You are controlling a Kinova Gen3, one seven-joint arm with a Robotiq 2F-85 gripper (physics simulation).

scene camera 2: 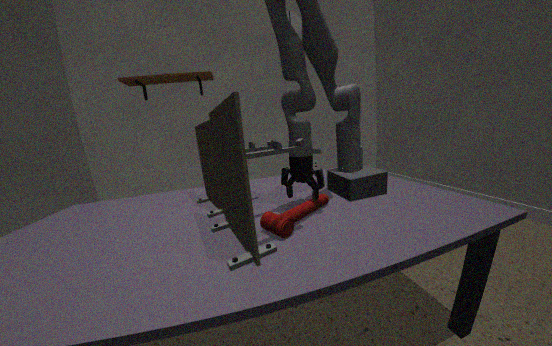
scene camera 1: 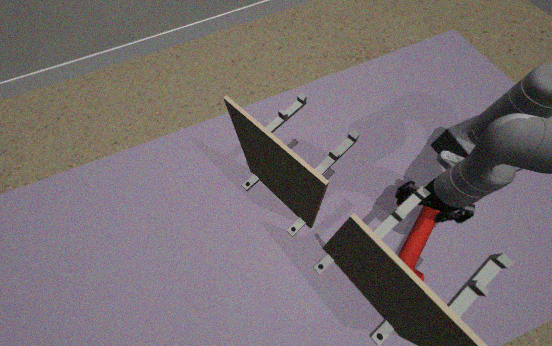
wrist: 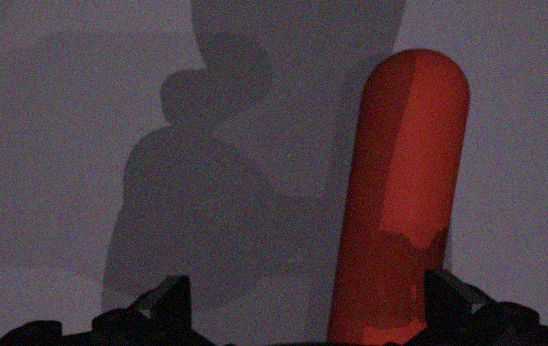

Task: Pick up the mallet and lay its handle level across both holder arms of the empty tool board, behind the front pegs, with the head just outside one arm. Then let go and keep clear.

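Seen in the pictures: gripper, fingertip midpoint: [scene camera 2: 302,199] [scene camera 1: 417,211] [wrist: 305,298]; arm's base at its link origin: [scene camera 2: 349,169].
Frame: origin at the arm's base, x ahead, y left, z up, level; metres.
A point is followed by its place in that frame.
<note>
The red mallet [scene camera 1: 420,235] @(x 0.298, y 0.134, z -0.047 m) [scene camera 2: 305,210] @(x 0.284, y 0.152, z -0.059 m) [wrist: 415,175] @(x 0.203, y 0.090, z -0.049 m) lies on the table; its head [scene camera 2: 277,224] @(x 0.392, y 0.213, z -0.048 m) is toward the near board and mostly hidden behind it in scene camera 1. My gripper [scene camera 1: 434,205] [scene camera 2: 303,195] @(x 0.262, y 0.084, z -0.049 m) [wrist: 305,298] @(x 0.262, y 0.084, z -0.049 m) is open and empty, low over the handle's free end. In the wrist view the handle is off-centre, close to the right finger and partly covered by it. The near tool board [scene camera 1: 395,285] @(x 0.494, y 0.157, z 0.175 m) [scene camera 2: 227,175] @(x 0.492, y 0.167, z 0.085 m) stands upright with two bare holder arms [scene camera 1: 400,212] @(x 0.406, y 0.072, z 0.152 m) [scene camera 1: 490,272] @(x 0.339, y 0.214, z 0.138 m), each with upright pegs. The gripper is beside one arm's end.
A second upright board [scene camera 1: 280,170] @(x 0.550, y -0.108, z 0.134 m) [scene camera 2: 202,150] @(x 0.570, y -0.171, z 0.136 m) stands farther back, with two bare arms [scene camera 1: 287,114] @(x 0.473, y -0.221, z 0.138 m) [scene camera 1: 345,146] @(x 0.402, y -0.094, z 0.127 m) closer together. The robot's base block [scene camera 2: 357,184] @(x 0.053, y 0.109, z -0.029 m) stands behind the mallet. A wooden wall shelf [scene camera 2: 167,78] hangs at the back left. Feet with bolts stick out under both boards.
</note>
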